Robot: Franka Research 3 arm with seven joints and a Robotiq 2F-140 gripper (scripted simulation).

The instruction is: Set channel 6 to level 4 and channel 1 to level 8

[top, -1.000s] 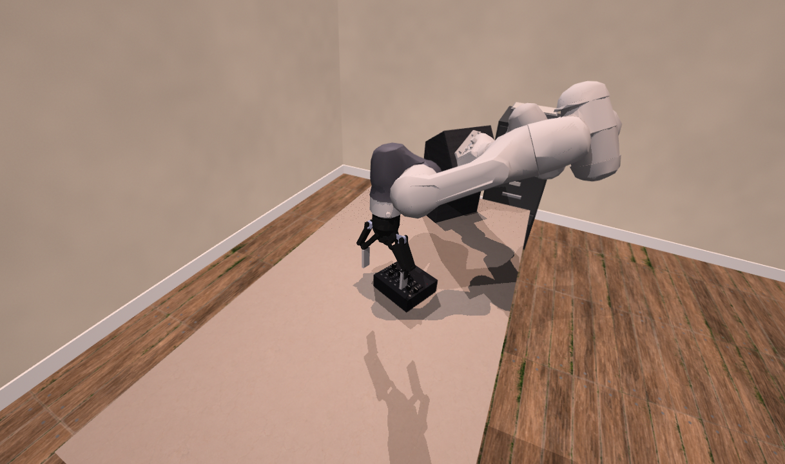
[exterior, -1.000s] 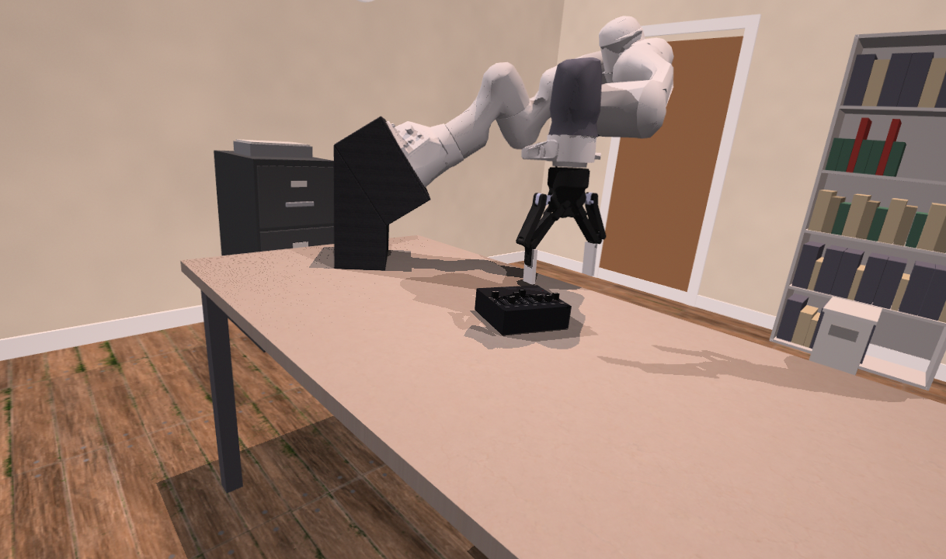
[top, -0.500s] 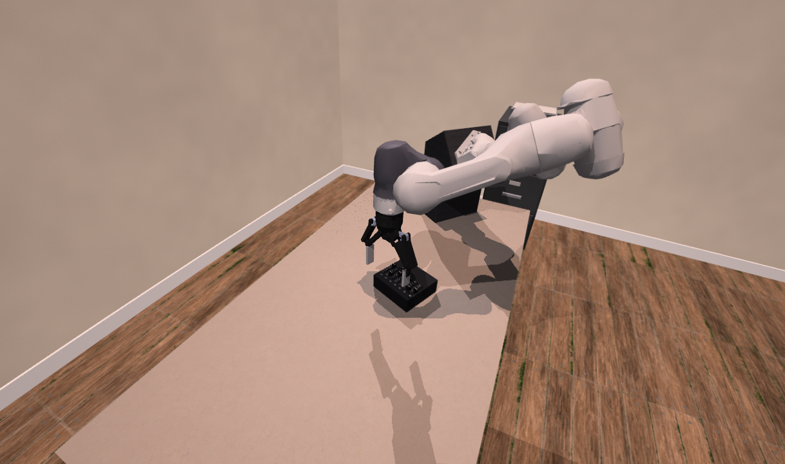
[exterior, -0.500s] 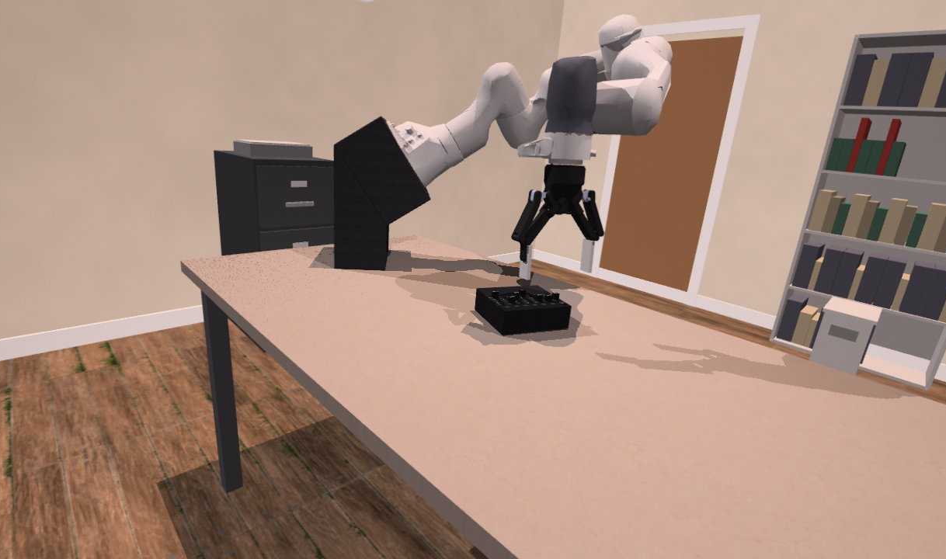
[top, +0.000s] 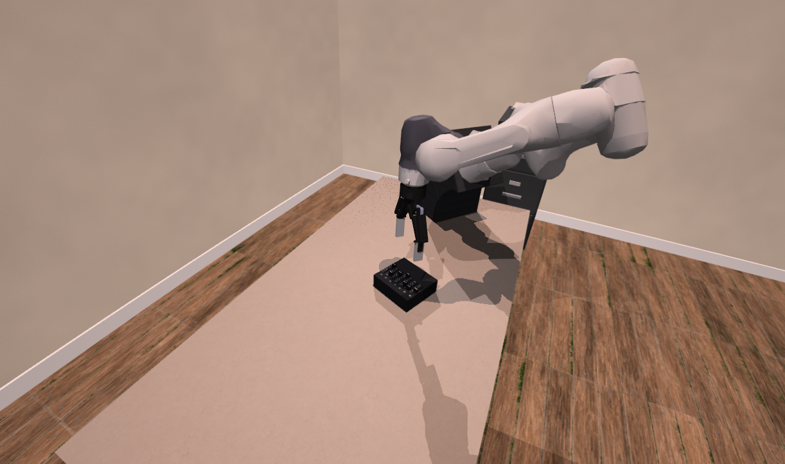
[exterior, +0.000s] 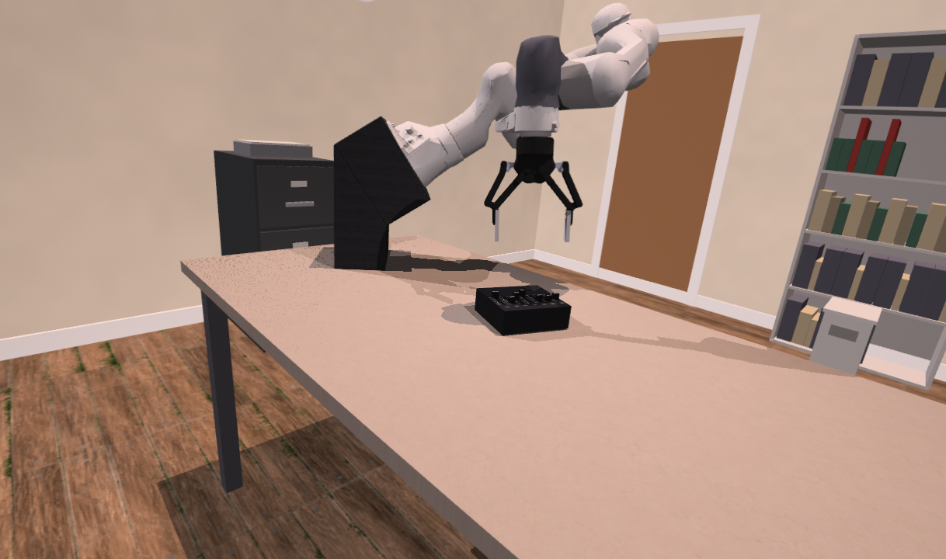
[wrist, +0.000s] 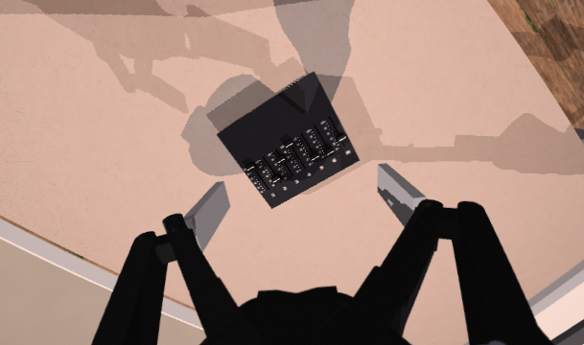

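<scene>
My gripper is now 130 mm above the channel 1 fader cap, 60 mm to the left of it and 30 mm past it. Round my hand: channel 6 fader cap: 130 mm below, 40 mm ahead, 30 mm to the left.
</scene>
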